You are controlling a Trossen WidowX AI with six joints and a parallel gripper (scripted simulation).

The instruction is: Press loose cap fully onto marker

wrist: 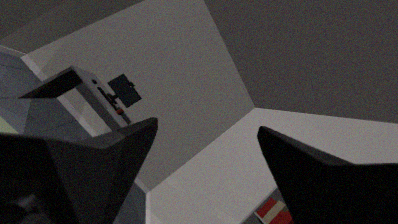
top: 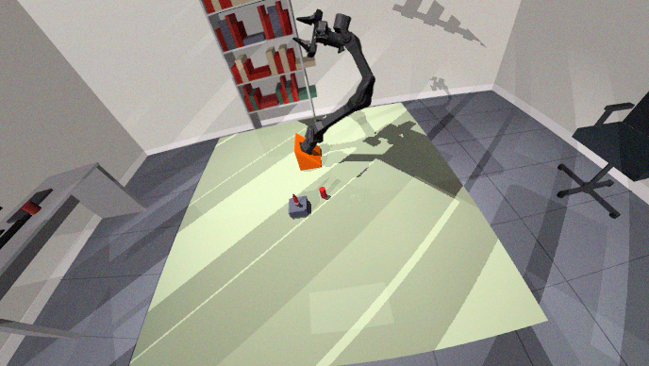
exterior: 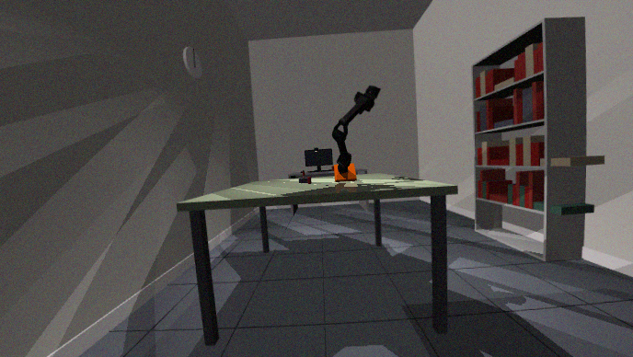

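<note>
Now: gripper tip 550 mm above the red cap, 410 mm short of it and 60 mm to the left of it.
</note>
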